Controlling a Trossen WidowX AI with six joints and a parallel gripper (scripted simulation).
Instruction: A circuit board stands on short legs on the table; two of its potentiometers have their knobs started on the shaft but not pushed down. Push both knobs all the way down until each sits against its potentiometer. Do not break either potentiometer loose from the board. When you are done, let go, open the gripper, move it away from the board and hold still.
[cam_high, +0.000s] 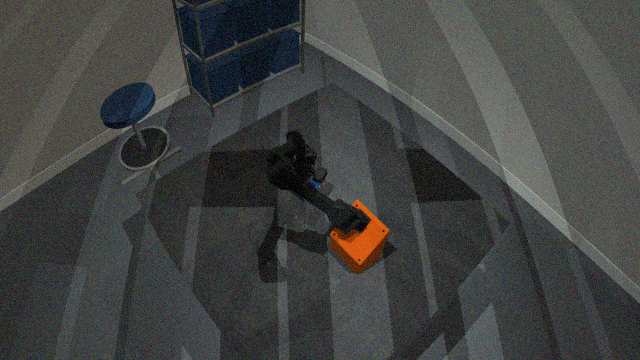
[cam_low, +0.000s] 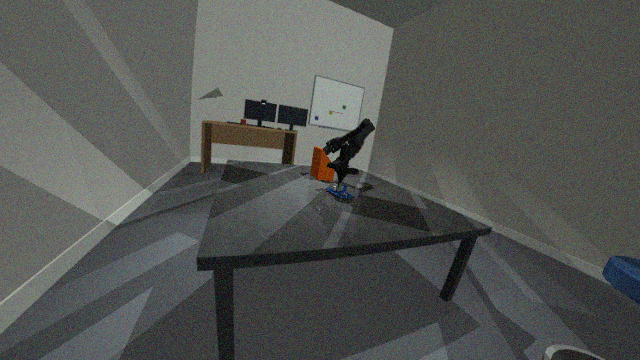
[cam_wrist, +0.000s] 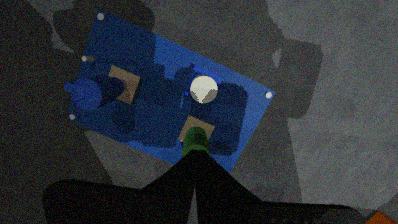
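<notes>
Now: the green knob 2 cm below my gripper tip. Also, from my gripper tip: blue knob 7 cm ahead, 1 cm below.
</notes>
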